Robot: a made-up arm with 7 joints. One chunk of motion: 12 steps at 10 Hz.
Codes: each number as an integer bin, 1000 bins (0 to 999) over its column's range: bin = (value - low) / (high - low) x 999, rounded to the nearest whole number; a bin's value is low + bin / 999 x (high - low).
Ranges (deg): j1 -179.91..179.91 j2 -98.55..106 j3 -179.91..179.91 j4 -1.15..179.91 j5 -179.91..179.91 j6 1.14..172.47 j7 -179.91..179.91
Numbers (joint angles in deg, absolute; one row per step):
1: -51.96 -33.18 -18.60 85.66 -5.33 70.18 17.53
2: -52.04 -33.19 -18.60 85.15 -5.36 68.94 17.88
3: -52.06 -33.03 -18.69 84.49 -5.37 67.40 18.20
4: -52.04 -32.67 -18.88 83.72 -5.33 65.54 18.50
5: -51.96 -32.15 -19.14 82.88 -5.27 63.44 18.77
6: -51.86 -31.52 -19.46 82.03 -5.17 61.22 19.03
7: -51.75 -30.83 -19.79 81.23 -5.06 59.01 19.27
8: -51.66 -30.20 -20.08 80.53 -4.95 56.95 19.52
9: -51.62 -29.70 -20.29 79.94 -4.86 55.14 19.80
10: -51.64 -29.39 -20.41 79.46 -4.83 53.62 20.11
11: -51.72 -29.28 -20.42 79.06 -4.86 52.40 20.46
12: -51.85 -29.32 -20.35 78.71 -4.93 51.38 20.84
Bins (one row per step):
1: 355 319 448 479 485 403 548
2: 355 319 448 476 485 395 549
3: 355 320 448 473 485 386 550
4: 355 322 447 468 485 376 551
5: 355 324 446 464 485 363 552
6: 356 327 445 459 485 350 552
7: 356 331 445 455 485 337 553
8: 356 334 444 451 486 325 554
9: 356 336 443 447 486 315 554
10: 356 338 443 445 486 306 555
11: 356 338 443 443 486 299 556
12: 356 338 443 441 486 293 557

